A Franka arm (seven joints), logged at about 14 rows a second.
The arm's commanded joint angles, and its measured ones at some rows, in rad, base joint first. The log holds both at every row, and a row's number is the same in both.
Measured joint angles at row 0:
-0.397, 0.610, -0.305, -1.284, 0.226, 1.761, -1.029
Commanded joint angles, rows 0 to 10:
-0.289, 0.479, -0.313, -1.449, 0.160, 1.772, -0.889
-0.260, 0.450, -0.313, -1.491, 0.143, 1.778, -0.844
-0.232, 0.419, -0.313, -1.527, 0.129, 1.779, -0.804
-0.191, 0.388, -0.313, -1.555, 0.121, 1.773, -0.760
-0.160, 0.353, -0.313, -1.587, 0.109, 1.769, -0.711
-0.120, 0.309, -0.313, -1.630, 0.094, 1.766, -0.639
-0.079, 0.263, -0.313, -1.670, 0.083, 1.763, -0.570
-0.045, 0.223, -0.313, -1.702, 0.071, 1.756, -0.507
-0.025, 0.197, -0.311, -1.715, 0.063, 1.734, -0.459
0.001, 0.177, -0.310, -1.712, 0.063, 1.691, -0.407
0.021, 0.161, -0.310, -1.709, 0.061, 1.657, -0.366
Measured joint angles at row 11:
-0.017, 0.238, -0.304, -1.657, 0.081, 1.701, -0.447
